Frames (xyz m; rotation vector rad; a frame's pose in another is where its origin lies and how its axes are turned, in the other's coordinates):
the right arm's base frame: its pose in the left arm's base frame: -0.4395 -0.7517 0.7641 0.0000 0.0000 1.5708
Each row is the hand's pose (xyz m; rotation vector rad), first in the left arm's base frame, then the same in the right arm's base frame.
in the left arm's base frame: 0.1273 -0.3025 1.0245 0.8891 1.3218 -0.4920
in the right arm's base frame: 0.4492 -0.5668 0.2604 1.8239 0.3570 -1.6547
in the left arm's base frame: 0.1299 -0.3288 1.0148 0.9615 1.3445 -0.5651
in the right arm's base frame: 0.4229 -0.5694 0.2507 1.9197 0.3188 -1.6888
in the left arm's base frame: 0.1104 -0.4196 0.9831 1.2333 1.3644 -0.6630
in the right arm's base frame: 0.3321 -0.5499 0.2190 2.1816 0.1101 -1.6640
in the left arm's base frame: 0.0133 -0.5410 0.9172 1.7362 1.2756 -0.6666
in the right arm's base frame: 0.2107 -0.4528 0.1531 2.5009 -0.3825 -1.4424
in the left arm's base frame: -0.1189 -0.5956 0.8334 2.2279 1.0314 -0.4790
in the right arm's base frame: 0.1561 -0.3206 0.0693 2.5944 -0.9524 -1.0414
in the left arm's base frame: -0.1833 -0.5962 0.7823 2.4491 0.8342 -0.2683
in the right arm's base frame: 0.1555 -0.2562 0.0182 2.5157 -1.2374 -0.7576
